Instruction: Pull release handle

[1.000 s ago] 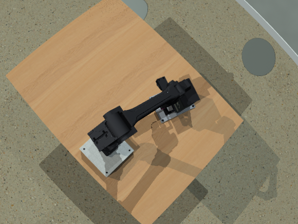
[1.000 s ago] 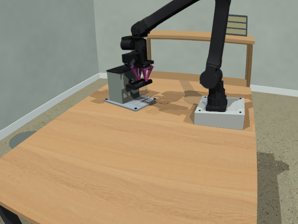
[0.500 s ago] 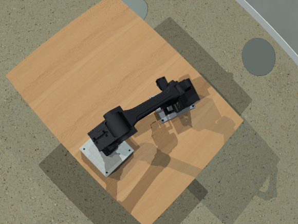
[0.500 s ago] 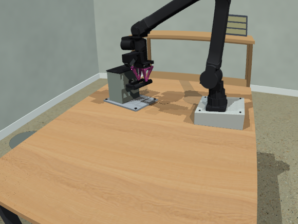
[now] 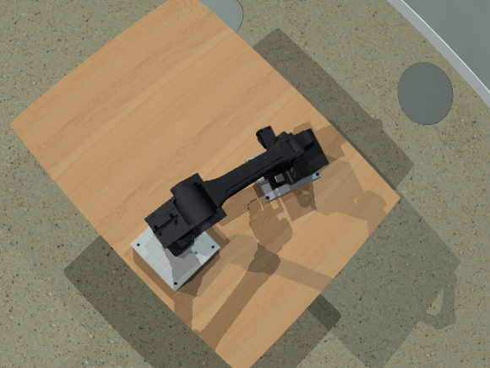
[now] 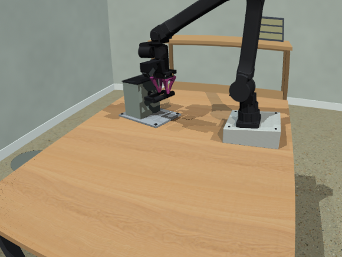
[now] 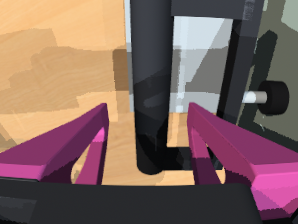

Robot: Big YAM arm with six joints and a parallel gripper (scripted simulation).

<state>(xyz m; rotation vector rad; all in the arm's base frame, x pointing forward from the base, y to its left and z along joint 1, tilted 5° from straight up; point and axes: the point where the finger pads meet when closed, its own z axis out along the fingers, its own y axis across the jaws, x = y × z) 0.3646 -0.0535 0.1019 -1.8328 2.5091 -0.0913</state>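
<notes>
Now: the release handle grip 50 mm ahead of my hand, 20 mm to the right of it and 20 mm below it. The rest, counted from my hand: grey baseplate (130 mm below, 90 mm ahead, 30 mm to the right).
</notes>
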